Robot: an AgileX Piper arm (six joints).
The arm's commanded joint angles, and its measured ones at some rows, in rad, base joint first. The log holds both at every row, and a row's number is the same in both.
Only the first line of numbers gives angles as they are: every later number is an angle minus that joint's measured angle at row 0.
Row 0, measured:
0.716, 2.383, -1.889, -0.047, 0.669, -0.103
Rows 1 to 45, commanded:
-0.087, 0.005, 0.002, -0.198, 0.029, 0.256
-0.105, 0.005, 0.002, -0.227, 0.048, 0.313
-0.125, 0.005, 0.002, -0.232, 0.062, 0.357
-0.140, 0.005, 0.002, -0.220, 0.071, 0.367
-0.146, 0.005, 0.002, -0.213, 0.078, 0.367
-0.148, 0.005, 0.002, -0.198, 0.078, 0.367
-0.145, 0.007, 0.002, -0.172, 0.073, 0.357
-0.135, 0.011, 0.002, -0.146, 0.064, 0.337
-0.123, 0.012, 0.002, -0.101, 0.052, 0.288
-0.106, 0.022, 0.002, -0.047, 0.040, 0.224
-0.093, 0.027, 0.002, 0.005, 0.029, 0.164
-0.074, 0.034, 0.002, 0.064, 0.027, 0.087
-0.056, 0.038, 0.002, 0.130, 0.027, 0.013
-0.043, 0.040, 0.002, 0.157, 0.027, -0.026
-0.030, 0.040, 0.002, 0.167, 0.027, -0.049
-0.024, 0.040, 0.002, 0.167, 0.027, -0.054
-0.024, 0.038, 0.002, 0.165, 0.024, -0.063
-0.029, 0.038, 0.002, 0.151, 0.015, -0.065
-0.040, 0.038, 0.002, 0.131, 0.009, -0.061
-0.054, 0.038, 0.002, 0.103, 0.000, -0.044
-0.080, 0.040, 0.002, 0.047, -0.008, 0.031
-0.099, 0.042, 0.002, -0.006, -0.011, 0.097
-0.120, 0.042, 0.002, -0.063, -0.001, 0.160
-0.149, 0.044, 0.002, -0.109, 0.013, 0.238
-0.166, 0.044, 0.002, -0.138, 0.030, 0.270
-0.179, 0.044, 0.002, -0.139, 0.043, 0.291
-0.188, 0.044, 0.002, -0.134, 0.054, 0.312
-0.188, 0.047, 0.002, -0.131, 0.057, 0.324
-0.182, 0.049, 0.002, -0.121, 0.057, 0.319
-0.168, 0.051, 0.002, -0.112, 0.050, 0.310
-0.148, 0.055, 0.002, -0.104, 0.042, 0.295
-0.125, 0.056, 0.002, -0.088, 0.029, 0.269
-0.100, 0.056, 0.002, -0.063, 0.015, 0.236
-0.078, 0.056, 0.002, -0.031, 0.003, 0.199
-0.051, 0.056, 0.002, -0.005, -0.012, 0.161
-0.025, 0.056, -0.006, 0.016, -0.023, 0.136
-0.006, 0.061, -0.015, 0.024, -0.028, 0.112
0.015, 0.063, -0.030, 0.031, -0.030, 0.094
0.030, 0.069, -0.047, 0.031, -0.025, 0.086
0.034, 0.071, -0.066, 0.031, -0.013, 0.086
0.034, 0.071, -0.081, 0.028, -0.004, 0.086
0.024, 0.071, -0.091, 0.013, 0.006, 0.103
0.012, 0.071, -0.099, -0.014, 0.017, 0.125
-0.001, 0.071, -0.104, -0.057, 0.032, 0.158
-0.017, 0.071, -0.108, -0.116, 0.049, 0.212
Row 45, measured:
0.030, 0.058, -0.090, -0.014, -0.025, 0.109
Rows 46 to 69, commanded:
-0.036, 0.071, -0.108, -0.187, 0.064, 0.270
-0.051, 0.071, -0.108, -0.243, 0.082, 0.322
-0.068, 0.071, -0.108, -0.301, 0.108, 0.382
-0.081, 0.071, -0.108, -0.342, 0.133, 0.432
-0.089, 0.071, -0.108, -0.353, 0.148, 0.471
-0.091, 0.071, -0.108, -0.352, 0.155, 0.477
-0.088, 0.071, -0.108, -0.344, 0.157, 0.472
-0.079, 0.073, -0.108, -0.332, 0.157, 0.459
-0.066, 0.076, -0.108, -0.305, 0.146, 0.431
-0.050, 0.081, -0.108, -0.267, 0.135, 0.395
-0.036, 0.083, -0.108, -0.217, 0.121, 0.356
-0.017, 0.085, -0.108, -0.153, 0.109, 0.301
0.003, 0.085, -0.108, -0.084, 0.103, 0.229
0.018, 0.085, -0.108, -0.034, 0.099, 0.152
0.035, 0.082, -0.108, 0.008, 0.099, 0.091
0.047, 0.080, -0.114, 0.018, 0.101, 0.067
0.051, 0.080, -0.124, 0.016, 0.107, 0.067
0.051, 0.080, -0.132, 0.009, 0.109, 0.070
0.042, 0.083, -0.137, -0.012, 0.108, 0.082
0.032, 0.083, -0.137, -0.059, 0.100, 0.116
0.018, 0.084, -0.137, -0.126, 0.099, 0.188
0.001, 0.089, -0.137, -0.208, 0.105, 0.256
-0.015, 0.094, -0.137, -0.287, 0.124, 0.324
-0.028, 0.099, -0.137, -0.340, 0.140, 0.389
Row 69, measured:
0.032, 0.071, -0.139, -0.118, 0.085, 0.188
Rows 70 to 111, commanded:
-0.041, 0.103, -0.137, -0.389, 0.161, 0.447
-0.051, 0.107, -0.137, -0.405, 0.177, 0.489
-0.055, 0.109, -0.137, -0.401, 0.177, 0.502
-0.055, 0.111, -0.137, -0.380, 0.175, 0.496
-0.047, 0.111, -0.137, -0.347, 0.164, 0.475
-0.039, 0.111, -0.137, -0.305, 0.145, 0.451
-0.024, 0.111, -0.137, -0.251, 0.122, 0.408
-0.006, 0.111, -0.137, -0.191, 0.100, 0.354
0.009, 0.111, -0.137, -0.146, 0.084, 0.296
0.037, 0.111, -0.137, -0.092, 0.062, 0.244
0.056, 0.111, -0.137, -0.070, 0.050, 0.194
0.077, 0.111, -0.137, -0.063, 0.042, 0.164
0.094, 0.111, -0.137, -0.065, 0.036, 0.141
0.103, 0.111, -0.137, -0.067, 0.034, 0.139
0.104, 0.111, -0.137, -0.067, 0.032, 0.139
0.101, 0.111, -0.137, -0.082, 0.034, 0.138
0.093, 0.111, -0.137, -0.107, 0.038, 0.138
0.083, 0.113, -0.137, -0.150, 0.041, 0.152
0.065, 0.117, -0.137, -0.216, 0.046, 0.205
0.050, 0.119, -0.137, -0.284, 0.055, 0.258
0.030, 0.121, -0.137, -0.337, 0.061, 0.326
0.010, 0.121, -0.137, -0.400, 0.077, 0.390
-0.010, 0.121, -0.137, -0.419, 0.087, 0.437
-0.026, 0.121, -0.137, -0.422, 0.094, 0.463
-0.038, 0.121, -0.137, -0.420, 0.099, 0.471
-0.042, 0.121, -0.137, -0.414, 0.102, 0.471
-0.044, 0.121, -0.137, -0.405, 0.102, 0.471
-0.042, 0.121, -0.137, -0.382, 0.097, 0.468
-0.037, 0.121, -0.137, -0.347, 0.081, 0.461
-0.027, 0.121, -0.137, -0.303, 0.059, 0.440
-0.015, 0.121, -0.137, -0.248, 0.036, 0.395
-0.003, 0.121, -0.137, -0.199, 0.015, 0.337
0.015, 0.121, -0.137, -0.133, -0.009, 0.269
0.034, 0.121, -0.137, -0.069, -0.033, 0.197
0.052, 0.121, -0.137, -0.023, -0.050, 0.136
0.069, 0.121, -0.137, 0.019, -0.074, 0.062
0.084, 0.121, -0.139, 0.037, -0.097, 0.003
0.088, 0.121, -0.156, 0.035, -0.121, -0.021
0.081, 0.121, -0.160, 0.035, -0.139, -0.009
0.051, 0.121, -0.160, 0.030, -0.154, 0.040
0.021, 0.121, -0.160, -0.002, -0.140, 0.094
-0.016, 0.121, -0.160, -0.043, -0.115, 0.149
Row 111, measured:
0.080, 0.112, -0.153, 0.022, -0.139, 0.034
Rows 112 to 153, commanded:
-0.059, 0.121, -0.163, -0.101, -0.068, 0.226
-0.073, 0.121, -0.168, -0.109, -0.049, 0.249
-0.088, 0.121, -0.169, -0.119, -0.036, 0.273
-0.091, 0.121, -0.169, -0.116, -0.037, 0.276
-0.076, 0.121, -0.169, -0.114, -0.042, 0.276
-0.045, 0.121, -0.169, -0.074, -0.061, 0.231
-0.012, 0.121, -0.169, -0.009, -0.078, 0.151
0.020, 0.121, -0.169, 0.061, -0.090, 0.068
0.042, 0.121, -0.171, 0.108, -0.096, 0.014
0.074, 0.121, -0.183, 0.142, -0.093, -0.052
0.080, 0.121, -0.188, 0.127, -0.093, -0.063
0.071, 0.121, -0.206, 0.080, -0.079, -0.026
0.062, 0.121, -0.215, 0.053, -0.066, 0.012
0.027, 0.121, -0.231, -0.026, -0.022, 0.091
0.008, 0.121, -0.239, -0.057, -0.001, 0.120
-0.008, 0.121, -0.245, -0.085, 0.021, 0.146
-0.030, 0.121, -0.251, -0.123, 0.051, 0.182
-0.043, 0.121, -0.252, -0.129, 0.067, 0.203
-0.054, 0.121, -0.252, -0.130, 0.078, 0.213
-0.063, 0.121, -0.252, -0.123, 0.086, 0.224
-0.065, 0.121, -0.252, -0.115, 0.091, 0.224
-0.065, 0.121, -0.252, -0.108, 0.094, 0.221
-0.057, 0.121, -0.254, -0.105, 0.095, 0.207
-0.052, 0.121, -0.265, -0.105, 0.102, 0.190
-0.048, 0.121, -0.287, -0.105, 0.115, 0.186
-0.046, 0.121, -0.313, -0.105, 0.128, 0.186
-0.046, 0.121, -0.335, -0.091, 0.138, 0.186
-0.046, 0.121, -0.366, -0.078, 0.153, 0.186
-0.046, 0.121, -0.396, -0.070, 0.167, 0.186
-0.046, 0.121, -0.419, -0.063, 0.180, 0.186
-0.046, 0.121, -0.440, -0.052, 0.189, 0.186
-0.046, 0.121, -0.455, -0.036, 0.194, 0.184
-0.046, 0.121, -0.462, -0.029, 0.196, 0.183
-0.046, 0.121, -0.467, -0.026, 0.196, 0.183
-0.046, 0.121, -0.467, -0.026, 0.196, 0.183
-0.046, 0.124, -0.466, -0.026, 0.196, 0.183
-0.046, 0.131, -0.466, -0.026, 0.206, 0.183
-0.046, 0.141, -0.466, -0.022, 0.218, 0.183
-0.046, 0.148, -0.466, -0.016, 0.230, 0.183
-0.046, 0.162, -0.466, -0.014, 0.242, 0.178
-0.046, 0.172, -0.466, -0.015, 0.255, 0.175
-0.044, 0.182, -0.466, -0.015, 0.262, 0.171
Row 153, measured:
-0.042, 0.147, -0.460, -0.022, 0.220, 0.190
